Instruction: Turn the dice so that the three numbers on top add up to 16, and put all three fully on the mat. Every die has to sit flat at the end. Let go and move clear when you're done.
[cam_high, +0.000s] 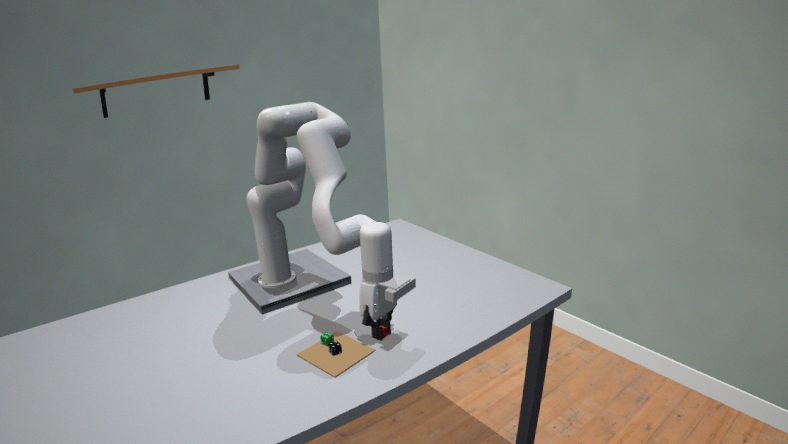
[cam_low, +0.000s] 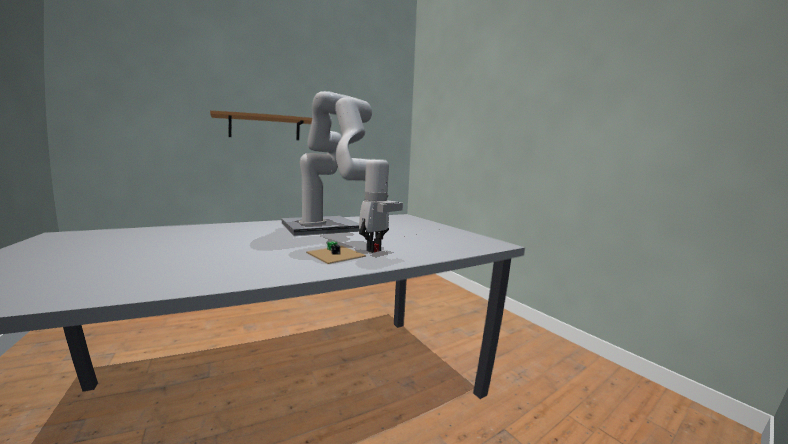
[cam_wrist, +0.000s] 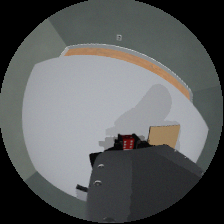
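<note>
The black die lies 130 mm to the right of my hand. From my hand the other things lie so: tan mat (130 mm to the right, 20 mm below); then red die (10 mm below); then green die (130 mm to the right, 50 mm behind).
</note>
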